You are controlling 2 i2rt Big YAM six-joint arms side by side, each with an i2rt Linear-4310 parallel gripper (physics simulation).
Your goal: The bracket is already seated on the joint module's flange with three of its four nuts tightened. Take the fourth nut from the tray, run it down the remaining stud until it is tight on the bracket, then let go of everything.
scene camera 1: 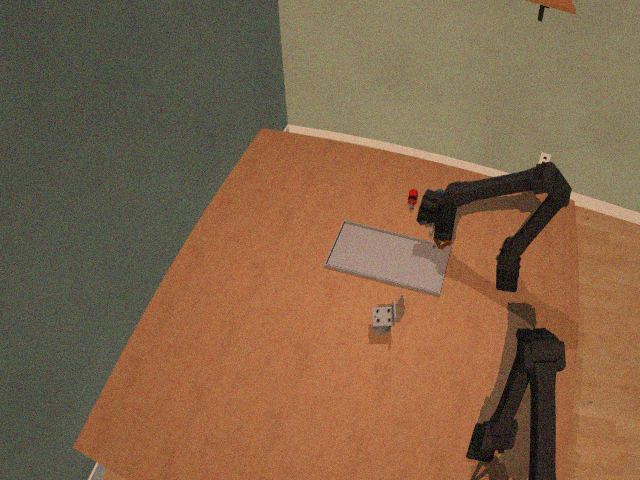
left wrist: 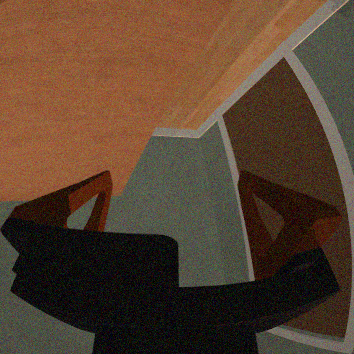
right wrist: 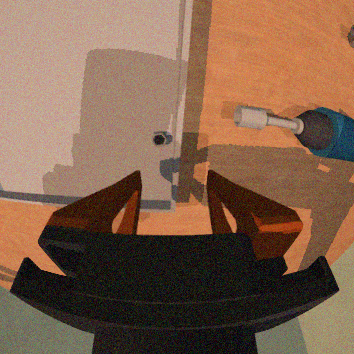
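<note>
The fourth nut lies on the tray close to its side wall. My right gripper is partly open and empty over the tray's corner; in the right wrist view the nut shows ahead of its fingertips, between their lines. The pale bracket sits on the joint module, apart from the tray. Dark spots show on its top face, too small to tell nuts from the bare stud. My left gripper is open and empty, away from the tray and bracket, near the table's edge.
A blue driver with a pale socket lies beside the tray, near the right gripper. A red driver lies beyond the tray. A small dark object is cut off at the right wrist view's edge. Walls stand behind the table.
</note>
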